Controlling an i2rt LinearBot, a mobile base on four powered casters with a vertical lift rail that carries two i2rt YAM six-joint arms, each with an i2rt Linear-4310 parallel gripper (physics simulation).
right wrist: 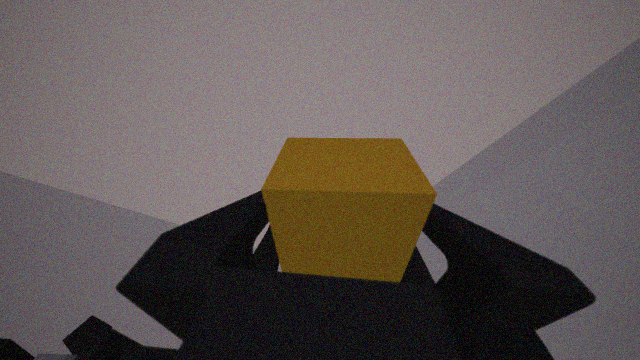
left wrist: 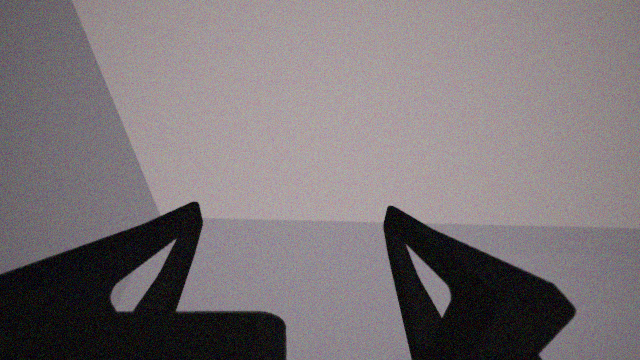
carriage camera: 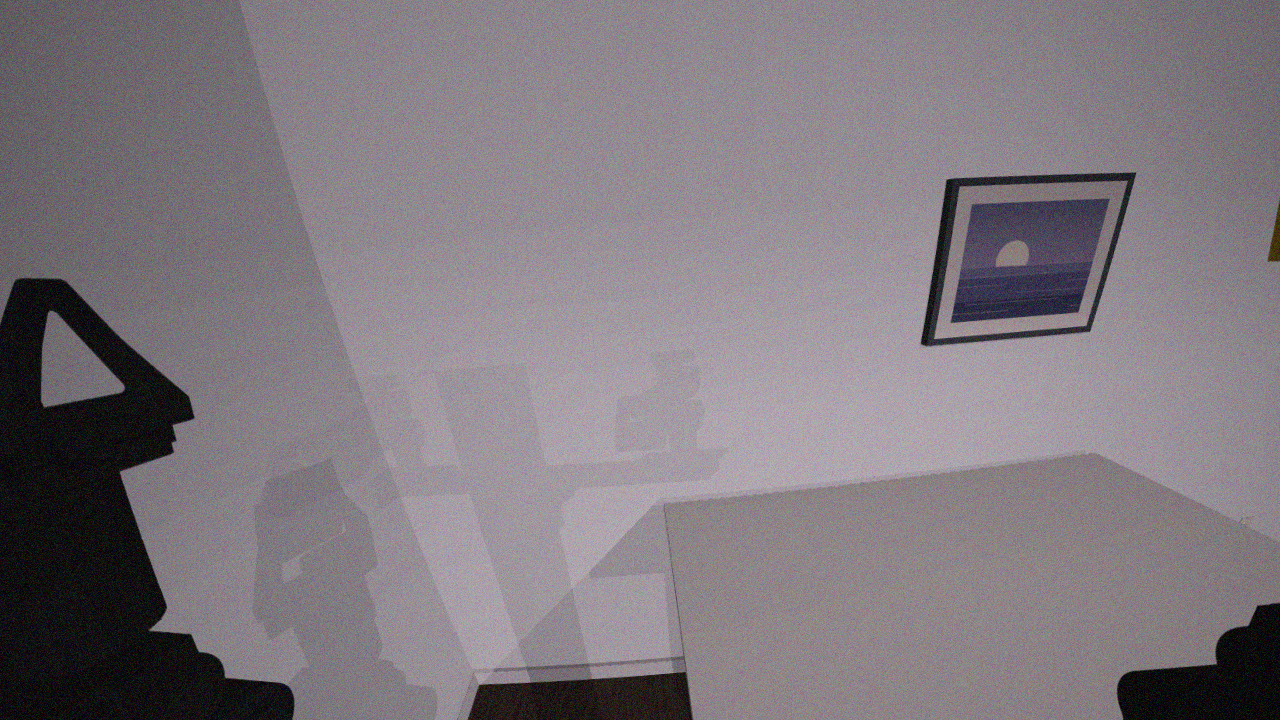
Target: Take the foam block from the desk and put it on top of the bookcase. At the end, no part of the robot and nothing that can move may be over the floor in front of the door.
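Frame: origin at the left arm's base, x ahead, y left, z up, level; centimetres.
Seen in the pictures: left gripper, between the fingertips: (left wrist: 295, 213); right gripper, between the fingertips: (right wrist: 340, 185).
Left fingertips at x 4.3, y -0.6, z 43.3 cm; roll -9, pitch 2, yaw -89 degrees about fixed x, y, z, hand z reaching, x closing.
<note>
A point is followed by its place in that frame.
The yellow foam block (right wrist: 349, 230) @[y -69.2, x 2.0, z 39.9 cm] is between the fingers of my right gripper (right wrist: 340, 185) @[y -68.1, x 3.0, z 44.3 cm], which is shut on it, with pale wall or ceiling surfaces behind. A yellow sliver, apparently the same foam block (carriage camera: 1274, 234) @[y -64.8, x 8.1, z 40.4 cm], shows at the right edge of the carriage view. My left gripper (left wrist: 295, 213) @[y -0.6, x 4.3, z 43.3 cm] is open and empty, in front of pale plain surfaces. A large pale flat-topped piece of furniture (carriage camera: 913, 591) stands at the lower right of the carriage view; I cannot tell whether it is the desk or the bookcase. The door does not show.
A framed seascape picture (carriage camera: 1029, 259) @[y -137.5, x 91.0, z 29.7 cm] hangs on the wall (carriage camera: 626, 179) @[y -27.9, x 85.9, z 55.9 cm] behind the furniture. Dark wooden floor (carriage camera: 581, 698) @[y 7.9, x 75.1, z -133.0 cm] shows left of the furniture. Black parts of the left arm (carriage camera: 71, 555) @[y -3.5, x 1.1, z 29.7 cm] and right arm (carriage camera: 1208, 689) @[y -66.0, x 2.7, z 14.4 cm] show at the sides. Arm shadows fall on the wall.
</note>
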